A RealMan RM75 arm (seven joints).
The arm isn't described. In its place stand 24 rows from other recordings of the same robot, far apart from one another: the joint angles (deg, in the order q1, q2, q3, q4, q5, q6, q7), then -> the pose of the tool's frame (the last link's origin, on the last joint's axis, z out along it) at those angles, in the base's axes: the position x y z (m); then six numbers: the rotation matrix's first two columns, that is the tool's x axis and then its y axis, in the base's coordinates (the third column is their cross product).
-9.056 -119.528 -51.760 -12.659 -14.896 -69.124 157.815 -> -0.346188 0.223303 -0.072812 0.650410 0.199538 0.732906 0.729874 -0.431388 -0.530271
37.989 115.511 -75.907 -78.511 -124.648 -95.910 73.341 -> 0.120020 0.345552 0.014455 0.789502 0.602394 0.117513 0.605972 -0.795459 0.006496
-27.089 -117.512 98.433 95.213 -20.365 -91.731 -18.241 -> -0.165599 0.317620 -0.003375 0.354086 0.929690 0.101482 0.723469 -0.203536 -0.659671
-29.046 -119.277 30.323 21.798 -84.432 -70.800 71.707 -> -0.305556 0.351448 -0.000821 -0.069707 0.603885 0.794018 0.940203 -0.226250 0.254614
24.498 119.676 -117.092 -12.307 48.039 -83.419 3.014 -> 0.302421 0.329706 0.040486 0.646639 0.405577 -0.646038 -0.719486 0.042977 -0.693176
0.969 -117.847 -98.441 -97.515 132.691 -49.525 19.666 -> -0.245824 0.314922 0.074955 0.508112 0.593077 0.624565 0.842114 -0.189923 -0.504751
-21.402 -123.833 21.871 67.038 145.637 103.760 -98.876 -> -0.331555 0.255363 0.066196 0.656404 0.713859 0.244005 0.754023 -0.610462 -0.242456
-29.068 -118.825 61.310 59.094 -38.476 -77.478 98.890 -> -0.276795 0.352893 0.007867 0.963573 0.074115 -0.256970 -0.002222 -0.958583 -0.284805
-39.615 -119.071 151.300 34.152 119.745 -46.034 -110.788 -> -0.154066 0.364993 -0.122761 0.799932 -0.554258 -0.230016 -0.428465 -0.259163 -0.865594
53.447 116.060 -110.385 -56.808 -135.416 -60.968 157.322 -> 0.105872 0.382485 -0.104594 0.871377 -0.418478 0.256082 -0.301395 -0.868457 -0.393629
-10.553 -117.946 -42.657 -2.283 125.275 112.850 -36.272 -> -0.334317 0.200335 0.060921 0.285722 -0.466404 0.837156 0.840228 -0.298173 -0.452890
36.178 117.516 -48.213 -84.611 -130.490 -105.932 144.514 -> 0.157195 0.350868 0.099151 0.680501 -0.699628 -0.217805 -0.732747 -0.650087 -0.201168
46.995 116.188 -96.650 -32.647 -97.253 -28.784 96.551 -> 0.185646 0.440760 -0.078883 0.969211 -0.223458 -0.103419 -0.241419 -0.779769 -0.577648
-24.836 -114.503 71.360 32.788 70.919 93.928 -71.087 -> -0.221630 0.304777 0.001036 0.617324 0.193517 0.762536 0.312308 -0.949908 -0.011765
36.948 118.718 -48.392 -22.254 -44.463 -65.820 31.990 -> 0.229194 0.425328 0.064452 0.628145 0.322557 -0.708090 -0.602007 -0.375094 -0.704906
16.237 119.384 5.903 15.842 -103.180 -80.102 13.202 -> 0.316644 0.245508 -0.061721 0.560852 -0.012400 -0.827823 -0.784676 -0.326873 -0.526723
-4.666 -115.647 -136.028 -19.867 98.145 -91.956 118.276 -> -0.371359 0.168372 -0.013179 0.537980 0.495208 0.682163 0.754146 -0.644306 -0.127022
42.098 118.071 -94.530 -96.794 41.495 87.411 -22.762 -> 0.034285 0.326788 -0.017965 0.948525 -0.298305 0.106370 -0.249701 -0.911009 -0.328196
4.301 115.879 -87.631 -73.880 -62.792 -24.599 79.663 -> 0.248553 0.356698 0.063480 0.714477 -0.125889 -0.688240 -0.682852 -0.339780 -0.646732
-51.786 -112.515 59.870 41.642 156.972 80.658 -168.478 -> -0.230148 0.417602 0.024598 0.199485 0.978123 0.058996 0.841050 -0.140013 -0.522524
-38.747 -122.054 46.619 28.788 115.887 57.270 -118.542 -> -0.257442 0.388561 -0.056189 0.333104 0.783740 0.524207 0.936168 -0.341172 -0.084797
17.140 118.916 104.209 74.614 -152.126 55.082 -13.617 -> 0.290685 0.361758 0.038327 0.441347 -0.791999 -0.421842 -0.776227 -0.101106 -0.622293
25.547 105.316 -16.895 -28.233 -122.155 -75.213 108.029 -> 0.390927 0.328436 0.120632 0.239745 -0.637185 -0.732474 -0.970606 -0.173733 -0.166555
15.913 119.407 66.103 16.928 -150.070 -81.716 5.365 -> 0.310172 0.294574 0.015292 0.665702 0.327602 -0.670461 -0.675753 -0.116474 -0.727868
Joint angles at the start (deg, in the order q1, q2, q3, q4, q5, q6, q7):
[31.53 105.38 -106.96 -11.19 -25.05 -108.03 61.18]
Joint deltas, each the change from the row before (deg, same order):
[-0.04 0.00 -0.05 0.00 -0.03 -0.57 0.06]
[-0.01 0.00 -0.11 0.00 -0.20 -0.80 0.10]
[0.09 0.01 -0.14 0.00 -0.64 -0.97 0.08]
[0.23 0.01 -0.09 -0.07 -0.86 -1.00 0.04]
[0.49 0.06 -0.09 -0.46 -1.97 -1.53 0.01]
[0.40 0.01 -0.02 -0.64 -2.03 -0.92 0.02]
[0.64 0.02 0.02 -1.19 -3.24 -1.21 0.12]
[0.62 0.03 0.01 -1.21 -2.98 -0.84 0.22]
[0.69 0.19 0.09 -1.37 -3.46 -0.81 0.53]
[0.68 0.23 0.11 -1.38 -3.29 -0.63 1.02]
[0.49 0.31 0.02 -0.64 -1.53 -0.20 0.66]
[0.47 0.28 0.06 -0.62 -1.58 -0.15 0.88]
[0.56 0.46 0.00 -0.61 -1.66 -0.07 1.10]
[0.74 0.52 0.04 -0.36 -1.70 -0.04 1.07]
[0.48 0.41 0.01 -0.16 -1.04 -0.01 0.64]
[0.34 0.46 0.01 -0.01 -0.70 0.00 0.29]
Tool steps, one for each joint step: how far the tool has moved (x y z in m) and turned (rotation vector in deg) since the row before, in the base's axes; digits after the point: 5 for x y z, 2 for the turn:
[-0.00040 -0.00137 0.00053 -0.25 0.33 0.38]
[-0.00067 -0.00205 0.00040 -0.51 0.34 0.63]
[-0.00108 -0.00270 -0.00024 -0.88 0.15 1.00]
[-0.00188 -0.00241 -0.00041 -0.97 0.08 1.29]
[-0.00429 -0.00400 -0.00172 -1.88 -0.12 2.64]
[-0.00343 -0.00307 -0.00200 -1.67 -0.50 2.27]
[-0.00535 -0.00437 -0.00314 -2.60 -0.91 3.52]
[-0.00472 -0.00349 -0.00303 -2.37 -1.04 3.13]
[-0.00506 -0.00411 -0.00414 -2.90 -1.29 3.29]
[-0.00470 -0.00364 -0.00402 -3.05 -1.45 2.86]
[-0.00336 -0.00144 -0.00307 -1.63 -0.68 1.37]
[-0.00296 -0.00137 -0.00290 -1.72 -0.87 1.20]
[-0.00360 -0.00162 -0.00411 -2.01 -0.99 1.17]
[-0.00375 -0.00115 -0.00439 -1.96 -1.11 1.14]
[-0.00248 -0.00088 -0.00318 -1.23 -0.67 0.68]
[-0.00205 -0.00102 -0.00311 -0.82 -0.30 0.46]

